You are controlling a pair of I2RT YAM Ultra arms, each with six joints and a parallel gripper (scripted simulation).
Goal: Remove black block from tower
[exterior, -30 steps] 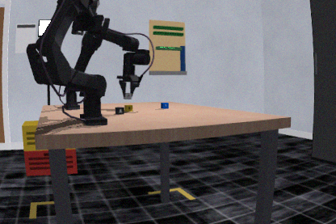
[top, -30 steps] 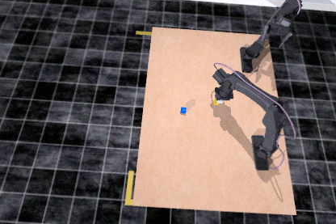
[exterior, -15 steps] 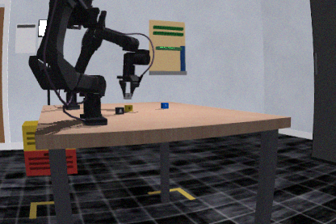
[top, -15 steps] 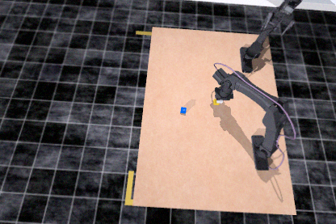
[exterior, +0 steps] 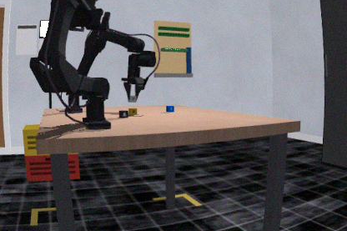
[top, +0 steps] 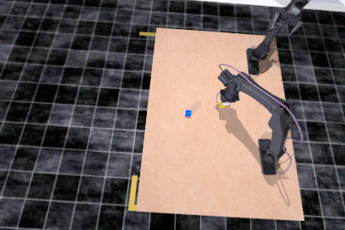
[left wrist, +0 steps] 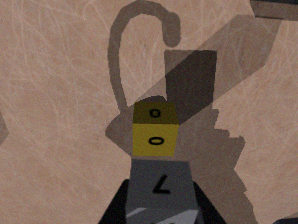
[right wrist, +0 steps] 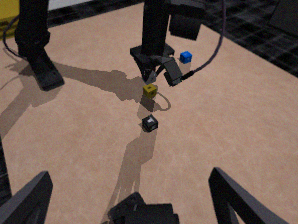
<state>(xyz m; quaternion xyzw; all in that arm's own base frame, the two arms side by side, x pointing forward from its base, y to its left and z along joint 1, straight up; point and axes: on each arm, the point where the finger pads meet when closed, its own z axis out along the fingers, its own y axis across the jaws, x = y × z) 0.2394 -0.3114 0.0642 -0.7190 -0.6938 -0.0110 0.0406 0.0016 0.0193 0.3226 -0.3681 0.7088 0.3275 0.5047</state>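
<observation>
The black block showing 6 is 7 cm behind my left hand, 10 cm to the right of it and 6 cm below it. Also, from my left hand: grey block showing 7: right at my left hand.
</observation>
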